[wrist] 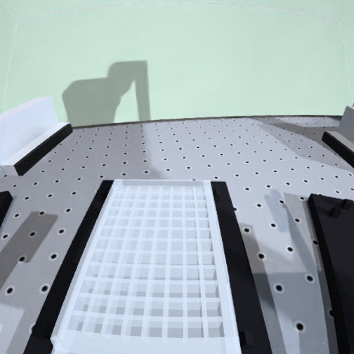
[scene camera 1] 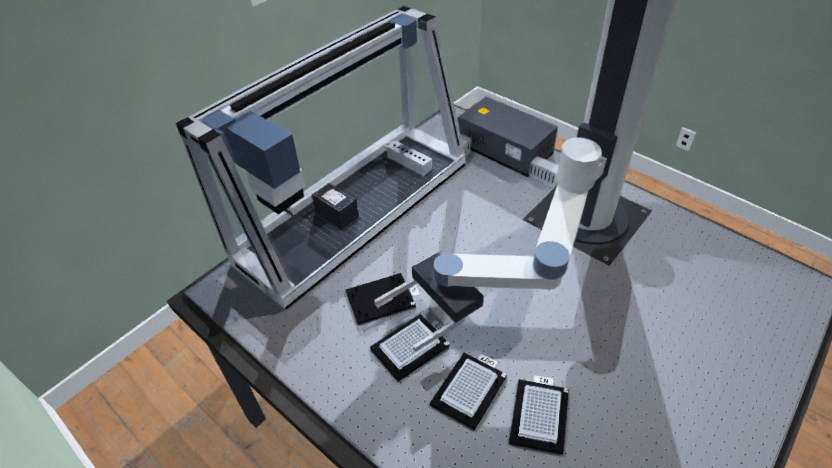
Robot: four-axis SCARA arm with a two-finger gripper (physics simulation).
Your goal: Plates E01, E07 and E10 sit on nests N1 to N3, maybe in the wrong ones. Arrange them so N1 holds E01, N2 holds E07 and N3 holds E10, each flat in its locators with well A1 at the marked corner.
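Frame: origin at the arm's base, x back, y right, z up, level; metres.
Seen in the pictures: gripper, fingertip midpoint: (scene camera 1: 394,325); arm's base, origin of the base link: (scene camera 1: 587,218).
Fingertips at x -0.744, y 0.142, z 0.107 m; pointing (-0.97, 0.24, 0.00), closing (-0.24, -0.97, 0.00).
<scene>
Offsets run from my fingertips to a thing's top centre. "spot": to the spot under its first point. Level surfaces: height alone.
My gripper (scene camera 1: 397,325) (wrist: 197,113) is open and empty, raised above the N2 nest, its fingers wide apart. Beneath it a white plate {dx +0.021, dy -0.029, dz -0.068 m} (scene camera 1: 410,343) (wrist: 155,250) lies in the black N2 nest {dx +0.021, dy -0.029, dz -0.073 m} (scene camera 1: 401,373) (wrist: 238,250); its label is not readable. The black N3 nest {dx +0.086, dy +0.136, dz -0.073 m} (scene camera 1: 363,302) (wrist: 340,245) holds no plate; one finger reaches over it in the scene view. Plate E01 {dx +0.069, dy -0.386, dz -0.068 m} (scene camera 1: 539,412) lies on the N1 nest {dx +0.069, dy -0.386, dz -0.073 m} (scene camera 1: 535,445), the rightmost. Another white plate {dx +0.020, dy -0.218, dz -0.068 m} (scene camera 1: 470,387) lies on the nest marked OUT {spot: dx -0.043, dy -0.281, dz -0.082 m} (scene camera 1: 474,422). Well A1 cannot be made out on the plates.
A gantry frame (scene camera 1: 343,253) with a blue and white head {spot: dx -0.034, dy +0.325, dz +0.391 m} (scene camera 1: 264,151) stands at the left rear, a small black box {spot: dx +0.188, dy +0.399, dz +0.024 m} (scene camera 1: 335,206) inside it. A dark grey box {spot: dx +0.816, dy +0.230, dz +0.020 m} (scene camera 1: 506,130) stands at the back, near the arm's column (scene camera 1: 619,116). The perforated table {dz -0.094 m} (scene camera 1: 727,325) ends at the front-left edge.
</scene>
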